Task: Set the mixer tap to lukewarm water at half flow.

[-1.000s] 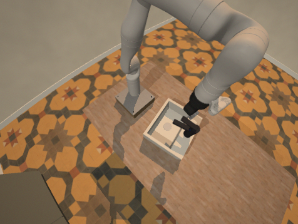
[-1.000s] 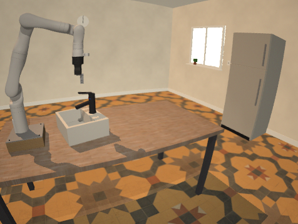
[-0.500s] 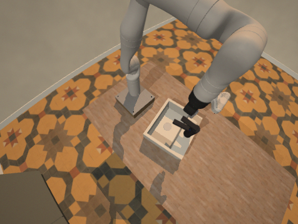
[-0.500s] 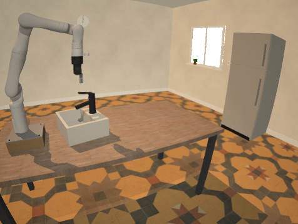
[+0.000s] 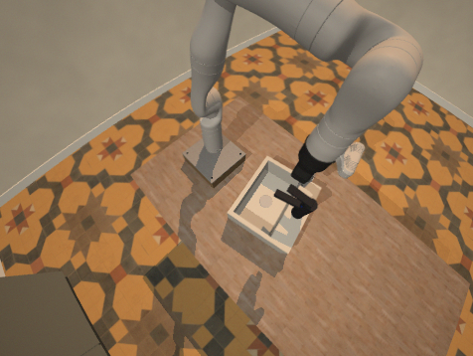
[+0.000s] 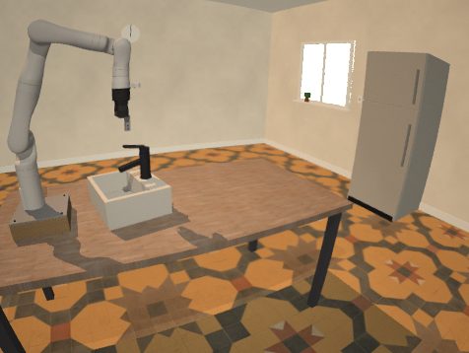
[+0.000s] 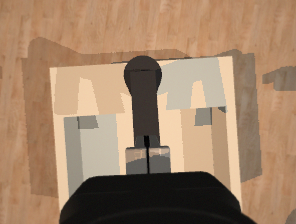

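My gripper is now 9 cm above the black lever and 3 cm short of it. Round my hand: sink basin: 33 cm below, 4 cm behind, 1 cm to the right; black mixer tap: 14 cm below, 5 cm ahead, 1 cm to the left.
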